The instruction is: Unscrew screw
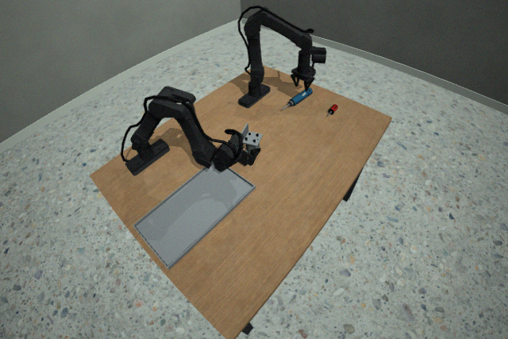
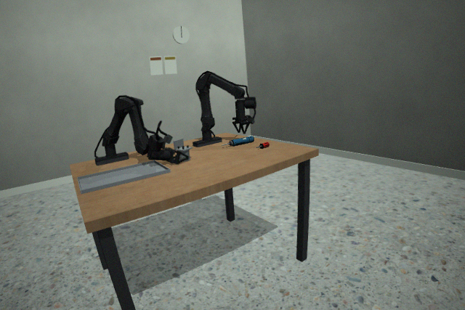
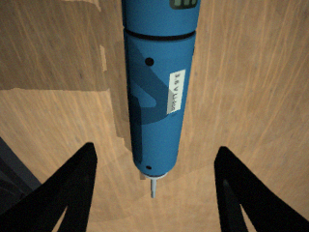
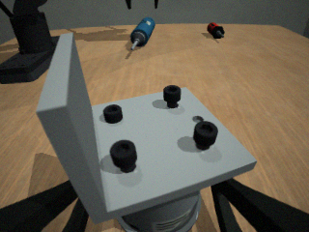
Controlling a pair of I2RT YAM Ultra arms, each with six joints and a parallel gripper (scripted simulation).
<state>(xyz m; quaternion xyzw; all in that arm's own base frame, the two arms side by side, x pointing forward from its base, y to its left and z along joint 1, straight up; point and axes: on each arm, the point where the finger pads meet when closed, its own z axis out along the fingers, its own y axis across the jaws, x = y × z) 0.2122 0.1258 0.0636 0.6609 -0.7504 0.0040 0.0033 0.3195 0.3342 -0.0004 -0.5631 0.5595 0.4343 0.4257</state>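
Right now the joint module is 1 cm above my right hand. From my right hand the other things lie so: grey L-shaped bracket: 5 cm above; flat grey tray: 35 cm to the right, 8 cm ahead, 2 cm below; screw: 4 cm above, 2 cm behind, 1 cm to the left.
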